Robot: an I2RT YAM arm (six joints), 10 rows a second.
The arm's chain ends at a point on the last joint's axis. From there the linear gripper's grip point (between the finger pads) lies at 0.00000 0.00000 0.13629 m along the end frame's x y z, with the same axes.
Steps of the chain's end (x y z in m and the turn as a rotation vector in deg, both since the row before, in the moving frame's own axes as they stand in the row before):
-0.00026 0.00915 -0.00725 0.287 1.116 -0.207
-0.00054 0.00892 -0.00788 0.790 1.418 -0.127
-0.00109 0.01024 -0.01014 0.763 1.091 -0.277
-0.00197 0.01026 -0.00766 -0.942 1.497 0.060
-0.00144 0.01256 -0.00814 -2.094 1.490 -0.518
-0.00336 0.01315 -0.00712 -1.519 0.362 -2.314
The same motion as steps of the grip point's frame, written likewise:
0.00239 0.00846 -0.00728 0.287 1.116 -0.207
0.00283 0.00704 -0.00793 0.790 1.418 -0.127
0.00150 0.00842 -0.01018 0.763 1.091 -0.277
0.00159 0.01250 -0.00772 -0.942 1.497 0.060
0.00213 0.01752 -0.00828 -2.094 1.490 -0.518
-0.00243 0.01674 -0.00717 -1.519 0.362 -2.314

